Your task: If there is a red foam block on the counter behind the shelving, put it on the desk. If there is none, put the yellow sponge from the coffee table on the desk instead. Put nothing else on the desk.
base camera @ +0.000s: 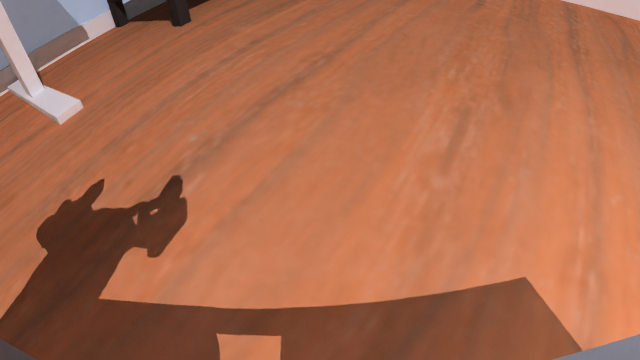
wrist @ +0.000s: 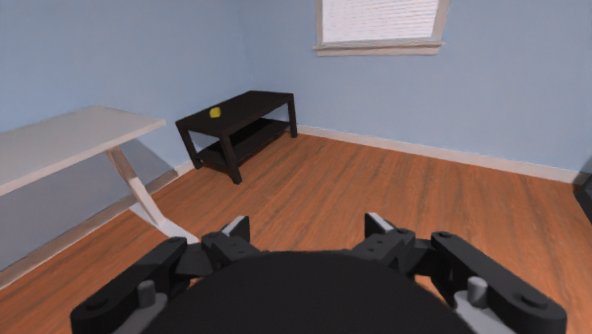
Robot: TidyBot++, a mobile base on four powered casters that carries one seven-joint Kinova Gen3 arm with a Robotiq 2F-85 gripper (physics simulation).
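Places are measured from the arm's base along level axes (x ahead, y right, z down), in centimetres.
Where they show: gripper, fingertip midpoint: [wrist: 306,227].
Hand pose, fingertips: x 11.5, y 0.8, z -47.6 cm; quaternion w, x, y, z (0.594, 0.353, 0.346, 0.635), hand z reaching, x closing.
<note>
Things, the pixels of their top centre, and the offset from my fingertips. "spot": a spot on its surface instead. Level surfaces: height alone.
- small yellow sponge, middle of its top: [wrist: 214,109] dx +154.4, dy -65.3, dz +37.8 cm
- dark coffee table, its level: dz +42.2 cm
- white desk, its level: dz +15.3 cm
- window, surface spot: [wrist: 379,22] spot: dx +162.3, dy +61.5, dz -8.4 cm
- wooden floor, its level: dz +87.3 cm
A small yellow sponge [wrist: 215,112] lies on the near left part of the dark coffee table [wrist: 250,107], which stands in the corner in the wrist view. Two of the coffee table's dark legs [base camera: 180,12] show at the top left of the base camera view. The white desk [wrist: 85,130] is at the left in the wrist view; its foot [base camera: 50,102] shows at the left in the base camera view. My gripper [wrist: 306,227] is open, with nothing between its fingers, well short of the coffee table. The counter and a red foam block do not show.
A window [wrist: 379,22] is in the blue wall beyond the coffee table. A dark object [wrist: 586,200] shows at the right edge of the wrist view. Shadows of the arm and base [base camera: 300,325] fall on the wooden floor [base camera: 375,175] [wrist: 350,170].
</note>
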